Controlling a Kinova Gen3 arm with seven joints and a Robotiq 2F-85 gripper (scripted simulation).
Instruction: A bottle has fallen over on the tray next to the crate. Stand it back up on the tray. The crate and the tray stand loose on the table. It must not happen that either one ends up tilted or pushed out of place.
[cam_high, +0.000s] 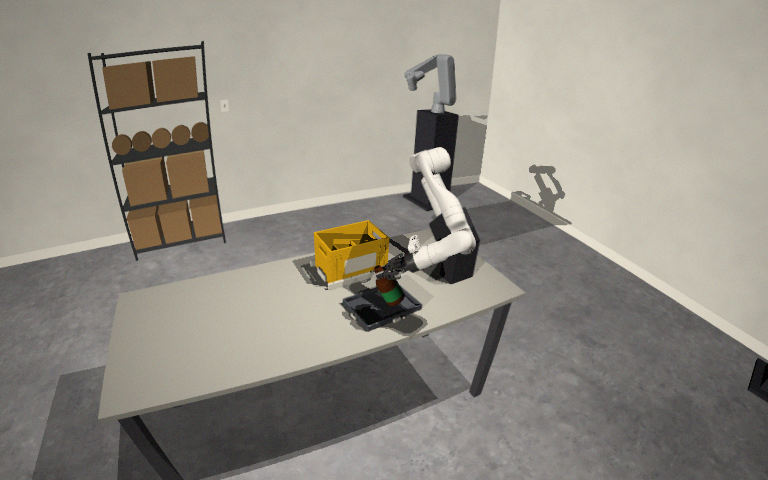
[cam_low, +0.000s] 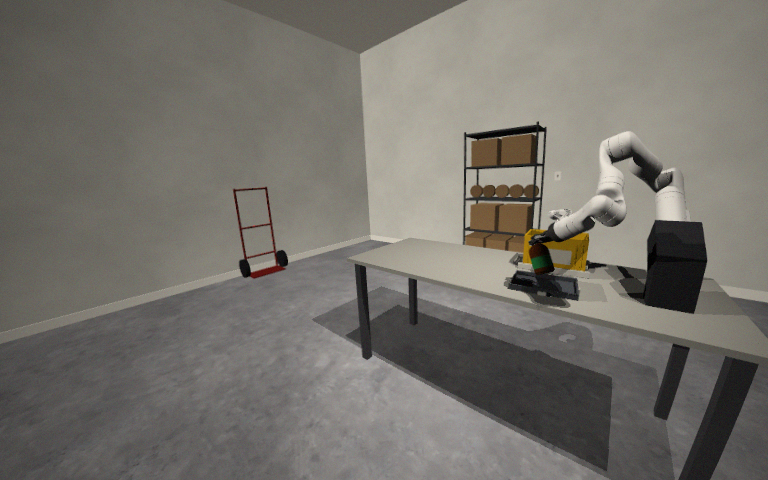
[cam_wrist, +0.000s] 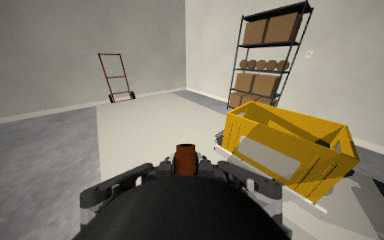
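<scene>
My hand is 2 cm past the bottle, 2 cm to the right of it and 5 cm above it. Round my hand: yellow crate: 7 cm behind, 34 cm to the right, 12 cm below; then tray: 4 cm behind, 4 cm to the right, 19 cm below.
</scene>
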